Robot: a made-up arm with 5 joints.
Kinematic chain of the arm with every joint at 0, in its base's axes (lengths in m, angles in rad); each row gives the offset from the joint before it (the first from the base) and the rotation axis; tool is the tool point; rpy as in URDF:
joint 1: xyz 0.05 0 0.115 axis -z
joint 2: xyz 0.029 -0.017 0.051 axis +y
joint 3: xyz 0.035 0 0.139 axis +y
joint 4: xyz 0.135 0 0.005 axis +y
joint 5: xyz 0.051 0.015 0 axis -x
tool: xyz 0 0 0 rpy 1.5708 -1.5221 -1.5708
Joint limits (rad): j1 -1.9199..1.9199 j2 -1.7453..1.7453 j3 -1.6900..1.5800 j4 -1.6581..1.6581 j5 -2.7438..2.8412
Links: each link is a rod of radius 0.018 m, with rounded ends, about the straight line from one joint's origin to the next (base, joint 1, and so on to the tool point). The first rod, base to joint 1, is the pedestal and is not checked.
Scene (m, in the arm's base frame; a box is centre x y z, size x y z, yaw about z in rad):
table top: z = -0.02
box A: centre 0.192 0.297 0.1 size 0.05 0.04 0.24 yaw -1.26
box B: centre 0.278 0.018 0 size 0.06 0.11 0.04 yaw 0.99
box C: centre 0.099 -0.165 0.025 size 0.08 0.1 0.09 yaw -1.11
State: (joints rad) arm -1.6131 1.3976 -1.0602 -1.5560 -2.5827
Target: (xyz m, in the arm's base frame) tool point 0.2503 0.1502 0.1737
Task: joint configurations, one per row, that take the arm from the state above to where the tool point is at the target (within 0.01 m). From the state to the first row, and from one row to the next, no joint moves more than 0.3 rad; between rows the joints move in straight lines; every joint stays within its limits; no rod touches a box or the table.
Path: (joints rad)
1: -1.4989 1.1324 -0.9321 -1.5025 -2.5129
2: -1.3847 0.8671 -0.8039 -1.4490 -2.4431
3: -1.2704 0.6019 -0.6758 -1.3956 -2.3733
4: -0.9936 0.4542 -0.5104 -1.4929 -2.4336
5: -0.7167 0.3065 -0.3449 -1.5902 -2.4940
6: -0.6949 0.4081 -0.0820 -1.6128 -2.5236
7: -0.6732 0.5096 0.1810 -1.6355 -2.5531
8: -0.6514 0.6111 0.4440 -1.6581 -2.5827

